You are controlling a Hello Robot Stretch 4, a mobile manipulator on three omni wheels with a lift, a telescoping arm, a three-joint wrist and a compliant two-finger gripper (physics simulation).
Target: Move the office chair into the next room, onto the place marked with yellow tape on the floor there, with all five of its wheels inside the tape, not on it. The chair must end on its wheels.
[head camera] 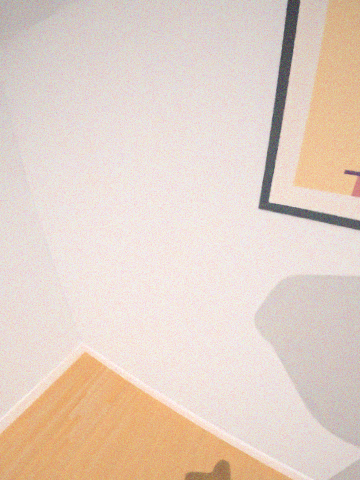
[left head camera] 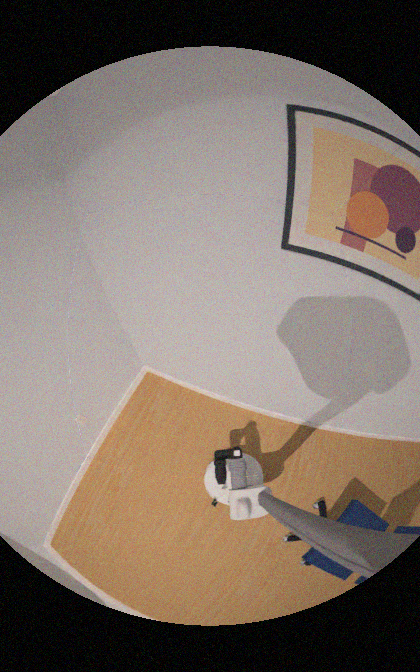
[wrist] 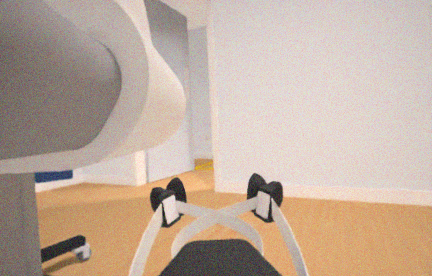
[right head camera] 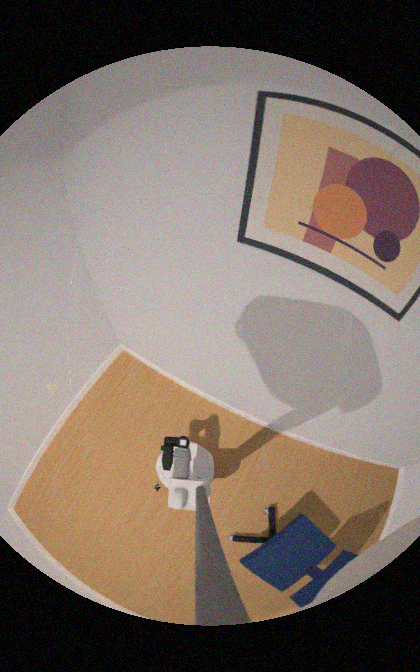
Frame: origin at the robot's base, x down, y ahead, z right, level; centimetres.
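Seen in the pictures: gripper, fingertip midpoint: (wrist: 216,190) (right head camera: 164,492).
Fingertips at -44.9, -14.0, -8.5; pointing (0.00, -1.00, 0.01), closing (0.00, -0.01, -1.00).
A point is followed by its place in that frame, as x, y, z.
The blue office chair (left head camera: 361,515) (right head camera: 287,550) @[-44.3, -61.0, 63.3] stands upright on its wheels beside the robot, at the lower right of both side head views. Its backrest (right head camera: 325,577) is partly cut off in the right head view, and the robot's arm covers much of the chair in the left one. In the wrist view one black chair leg (wrist: 62,247) @[-7.2, -87.5, 54.8] with a wheel shows at the lower left. My gripper (wrist: 216,190) @[-44.9, -14.0, -8.5] is open and empty, apart from the chair. A bit of yellow tape (wrist: 204,165) @[2.7, -375.3, 13.9] shows on the floor through the doorway; most of it is hidden.
A wall (head camera: 150,225) @[-119.7, 75.1, -14.4] (wrist: 320,90) @[-74.8, -172.2, -83.0] with a white baseboard closes the room. A framed picture (head camera: 265,205) @[-134.3, 58.2, 15.4] (left head camera: 285,246) (right head camera: 241,240) @[-133.7, 58.3, 15.4] hangs on it. A grey door (wrist: 170,125) stands at the doorway's left in the wrist view. The robot's base (left head camera: 212,482) (right head camera: 202,465) @[-18.7, 2.9, 11.9] stands near the room's corner.
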